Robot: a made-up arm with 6 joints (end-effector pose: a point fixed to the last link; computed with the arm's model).
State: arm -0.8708 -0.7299 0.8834 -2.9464 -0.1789 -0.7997
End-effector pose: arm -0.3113 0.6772 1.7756 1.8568 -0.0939 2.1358
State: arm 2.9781 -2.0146 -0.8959 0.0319 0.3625 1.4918
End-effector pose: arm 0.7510 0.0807 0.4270 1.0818 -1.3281 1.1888
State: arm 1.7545 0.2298 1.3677 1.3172 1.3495 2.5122
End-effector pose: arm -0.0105 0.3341 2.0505 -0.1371 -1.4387 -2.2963
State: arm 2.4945 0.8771 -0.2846 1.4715 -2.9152 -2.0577
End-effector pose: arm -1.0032 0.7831 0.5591 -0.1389 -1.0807 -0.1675
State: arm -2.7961 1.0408 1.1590 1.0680 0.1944 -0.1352
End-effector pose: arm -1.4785 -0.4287 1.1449 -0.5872 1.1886 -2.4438
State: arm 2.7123 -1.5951 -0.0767 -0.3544 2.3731 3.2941
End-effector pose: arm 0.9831 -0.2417 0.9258 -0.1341 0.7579 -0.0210
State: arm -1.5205 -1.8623 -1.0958 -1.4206 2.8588 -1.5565
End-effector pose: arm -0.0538 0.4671 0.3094 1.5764 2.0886 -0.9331
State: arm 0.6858 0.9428 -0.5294 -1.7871 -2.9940 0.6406
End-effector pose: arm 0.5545 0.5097 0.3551 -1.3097 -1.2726 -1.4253
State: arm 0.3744 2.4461 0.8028 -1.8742 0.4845 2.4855
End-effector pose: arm 0.4117 0.2266 -1.0996 -1.1593 1.6743 0.4274
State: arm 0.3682 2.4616 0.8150 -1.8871 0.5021 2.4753
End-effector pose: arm 0.3989 0.2212 -1.1097 -1.1504 1.6927 0.3926
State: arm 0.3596 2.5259 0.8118 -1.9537 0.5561 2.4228
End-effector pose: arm 0.3107 0.1974 -1.1355 -1.1110 1.8089 0.2685
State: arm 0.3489 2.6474 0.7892 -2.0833 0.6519 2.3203
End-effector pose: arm 0.1326 0.1537 -1.1636 -1.0553 2.0230 0.0186
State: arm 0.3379 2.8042 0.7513 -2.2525 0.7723 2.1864
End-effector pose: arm -0.0997 0.0999 -1.1653 -1.0307 2.2606 -0.3461
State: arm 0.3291 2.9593 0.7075 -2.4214 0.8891 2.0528
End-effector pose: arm -0.3252 0.0494 -1.1308 -1.0711 2.4327 -0.7527
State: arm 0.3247 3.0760 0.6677 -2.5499 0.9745 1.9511
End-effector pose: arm -0.4899 0.0120 -1.0806 -1.1542 2.5069 -1.0848
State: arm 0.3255 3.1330 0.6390 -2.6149 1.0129 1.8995
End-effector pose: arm -0.5697 -0.0080 -1.0450 -1.2181 2.5217 -1.2570
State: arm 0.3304 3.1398 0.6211 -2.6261 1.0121 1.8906
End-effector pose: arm -0.5826 -0.0140 -1.0329 -1.2361 2.5237 -1.2842
